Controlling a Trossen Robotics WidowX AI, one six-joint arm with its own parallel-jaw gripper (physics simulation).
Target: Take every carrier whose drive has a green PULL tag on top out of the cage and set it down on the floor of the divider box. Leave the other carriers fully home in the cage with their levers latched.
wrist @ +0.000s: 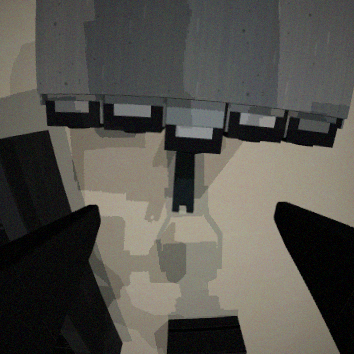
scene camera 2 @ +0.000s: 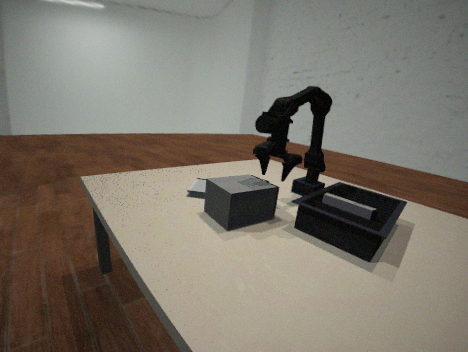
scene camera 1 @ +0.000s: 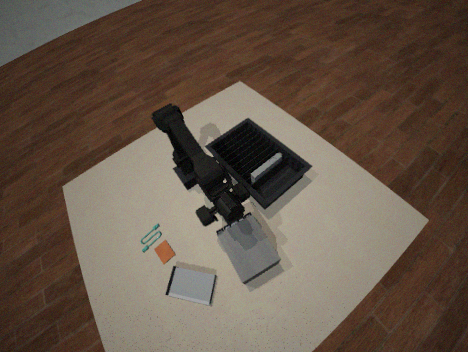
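Seen in the pictures: gripper, fingertip midpoint: [wrist: 188, 211] [scene camera 2: 272, 178]; arm's base, link origin: [scene camera 2: 311, 181] [scene camera 1: 187, 167].
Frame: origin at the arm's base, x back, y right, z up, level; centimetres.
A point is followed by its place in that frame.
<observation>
The grey cage [scene camera 1: 247, 255] @[y 0.7, x -49.6, z 5.8 cm] [scene camera 2: 252, 200] @[y -8.3, x -48.7, z 2.6 cm] [wrist: 230, 50] @[y -0.6, x -40.3, z 5.8 cm] stands on the table with several black-fronted carriers in a row. The middle carrier [wrist: 194, 116] @[y -2.0, x -37.6, z 5.3 cm] sticks out a little past its neighbours, and its black lever [wrist: 184, 182] @[y -2.5, x -32.5, z 0.3 cm] points straight out. The other carrier fronts sit near the cage edge, with no levers swung out. No green tag shows. My gripper [scene camera 2: 274, 177] @[y -2.4, x -33.1, z 6.2 cm] [wrist: 188, 211] @[y -2.4, x -33.1, z 6.2 cm] is open and empty, pointing down above the cage's front side; in the wrist view its fingertips are either side of the lever's end. The divider box [scene camera 1: 287, 191] @[y -30.1, x -35.7, z -5.1 cm] [scene camera 2: 335, 233] @[y -30.2, x -35.7, z -2.0 cm] holds a light grey slab [scene camera 1: 266, 167] @[y -26.6, x -25.7, z 4.9 cm] [scene camera 2: 350, 206] @[y -29.1, x -25.9, z 3.9 cm] beside its slots.
A flat light grey case [scene camera 1: 192, 285] @[y 23.2, x -45.1, z -3.3 cm] [scene camera 2: 197, 188] @[y 21.4, x -49.5, z -3.4 cm] with a dark edge lies beside the cage. An orange square [scene camera 1: 164, 251] @[y 27.5, x -26.6, z -5.6 cm] and a teal cable [scene camera 1: 151, 238] @[y 30.6, x -17.9, z -5.6 cm] lie near it. The arm's base stands between the box and these things.
</observation>
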